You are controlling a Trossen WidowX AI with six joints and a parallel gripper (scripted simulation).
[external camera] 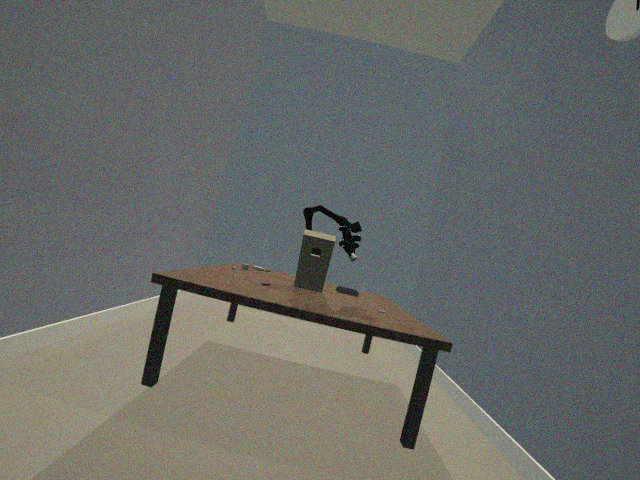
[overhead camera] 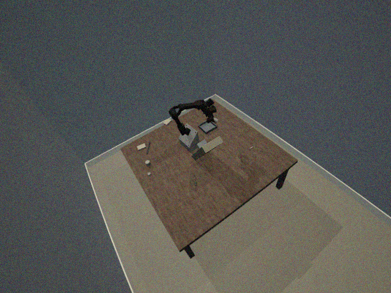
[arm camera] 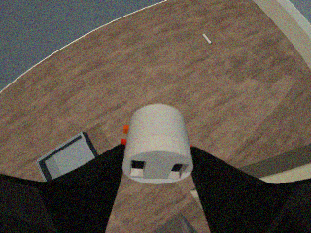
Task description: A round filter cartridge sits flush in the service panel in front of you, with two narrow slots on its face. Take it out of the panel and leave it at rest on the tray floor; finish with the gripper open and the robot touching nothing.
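Now: gripper tip 260 mm above the dark tray, 190 mm past it and 70 mm to the right of it. From my gripper tip the other things lie so: round filter cartridge: right at my gripper tip.
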